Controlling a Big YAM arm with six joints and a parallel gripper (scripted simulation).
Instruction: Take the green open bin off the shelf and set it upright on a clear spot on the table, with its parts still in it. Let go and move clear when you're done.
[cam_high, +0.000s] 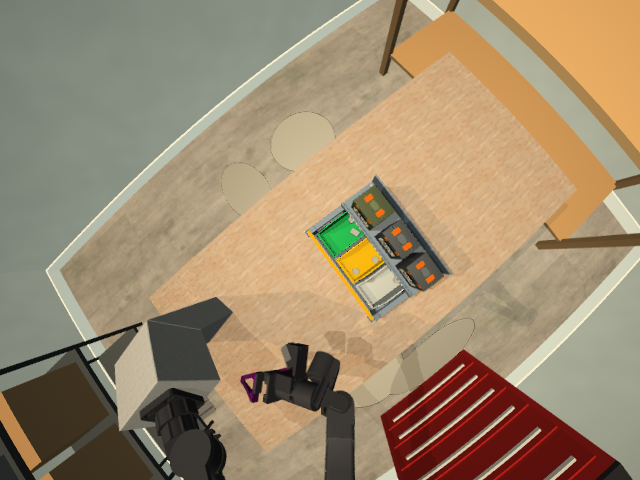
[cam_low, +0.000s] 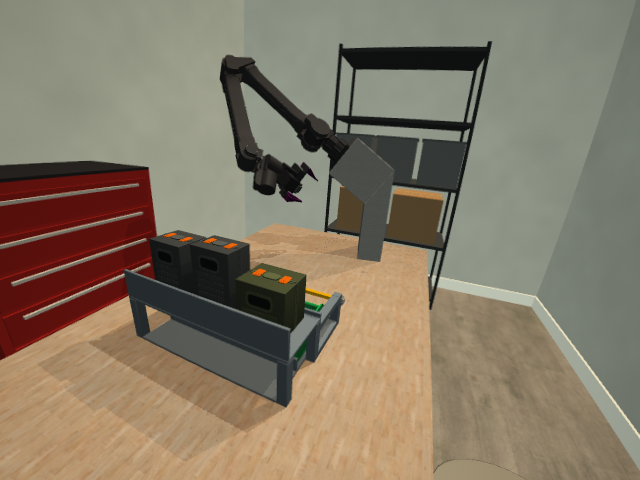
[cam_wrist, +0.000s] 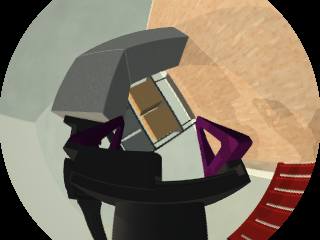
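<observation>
Now: the thin yellow bar 34 cm ahead of my hand, 6 cm to the left of it and 20 cm below it. Also, from my hand: green open bin: 44 cm ahead, 17 cm to the left, 22 cm below; then yellow bin: 44 cm ahead, 6 cm to the left, 22 cm below; then pale grey bin: 44 cm ahead, 5 cm to the right, 22 cm below.
</observation>
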